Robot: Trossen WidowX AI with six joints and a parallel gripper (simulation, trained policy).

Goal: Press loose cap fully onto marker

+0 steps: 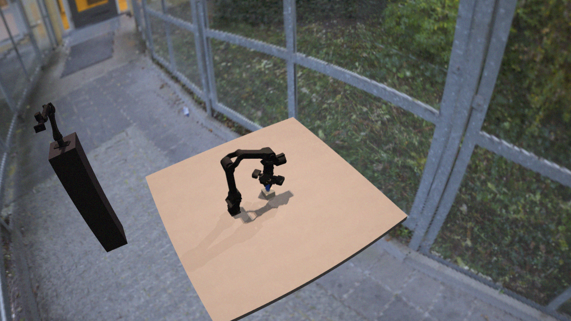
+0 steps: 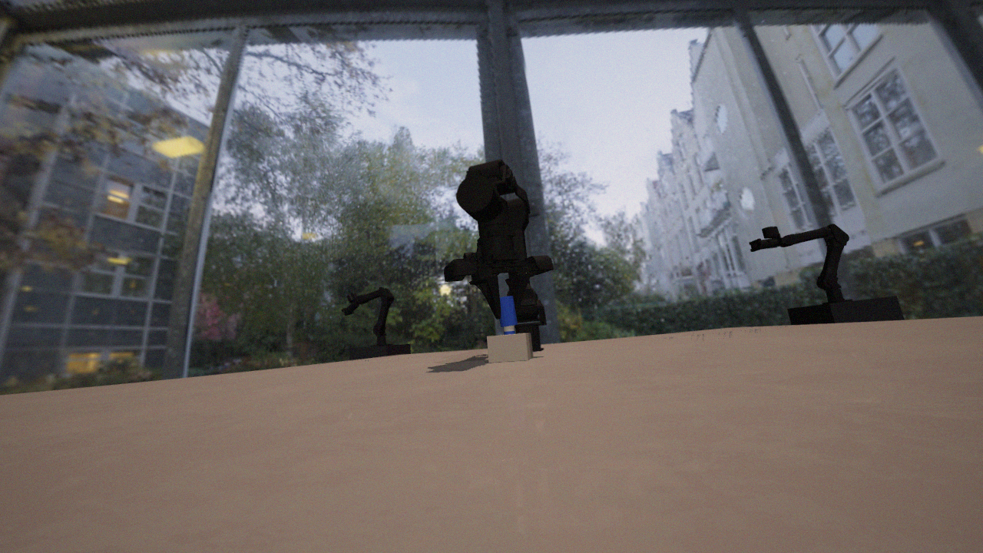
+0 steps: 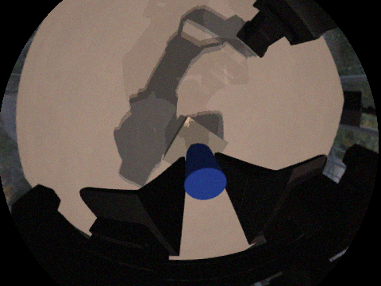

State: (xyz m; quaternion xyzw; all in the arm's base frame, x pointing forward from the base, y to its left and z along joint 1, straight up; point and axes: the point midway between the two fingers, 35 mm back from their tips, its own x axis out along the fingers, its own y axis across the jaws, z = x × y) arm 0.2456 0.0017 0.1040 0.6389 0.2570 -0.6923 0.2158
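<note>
Right now the blue cap is 1 cm above my gripper tip. Round my gripper tip: holder block: 5 cm below.
</note>
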